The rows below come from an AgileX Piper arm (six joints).
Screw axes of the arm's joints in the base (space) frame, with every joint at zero. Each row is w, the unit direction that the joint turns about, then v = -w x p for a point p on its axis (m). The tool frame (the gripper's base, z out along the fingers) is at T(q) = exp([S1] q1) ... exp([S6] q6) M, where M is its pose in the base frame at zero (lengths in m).
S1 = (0, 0, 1, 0.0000, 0.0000, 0.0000)
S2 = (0, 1, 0, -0.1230, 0.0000, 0.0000)
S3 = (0, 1, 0, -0.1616, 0.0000, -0.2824)
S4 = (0.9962, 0, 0.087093, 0.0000, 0.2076, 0.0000)
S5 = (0, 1, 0, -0.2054, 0.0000, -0.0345)
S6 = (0.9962, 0, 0.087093, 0.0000, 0.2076, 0.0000)
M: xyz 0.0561 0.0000 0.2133 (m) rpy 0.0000 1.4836 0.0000 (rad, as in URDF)
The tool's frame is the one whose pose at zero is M.
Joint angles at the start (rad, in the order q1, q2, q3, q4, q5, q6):
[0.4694 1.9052 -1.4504 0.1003 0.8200 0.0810]
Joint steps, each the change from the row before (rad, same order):
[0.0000 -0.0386 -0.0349 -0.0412 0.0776 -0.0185]
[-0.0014 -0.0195 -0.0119 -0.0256 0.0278 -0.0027]
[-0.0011 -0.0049 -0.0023 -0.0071 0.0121 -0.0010]
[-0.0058 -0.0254 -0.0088 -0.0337 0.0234 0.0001]
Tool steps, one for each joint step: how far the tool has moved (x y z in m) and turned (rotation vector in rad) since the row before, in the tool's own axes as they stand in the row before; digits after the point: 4 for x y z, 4 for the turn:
[-0.0031 -0.0003 -0.0231 0.0276 0.0023 -0.0498]
[-0.0009 -0.0018 -0.0107 0.0196 -0.0048 -0.0182]
[0.0004 -0.0009 -0.0025 0.0063 0.0045 -0.0044]
[-0.0004 -0.0045 -0.0126 0.0287 -0.0126 -0.0144]

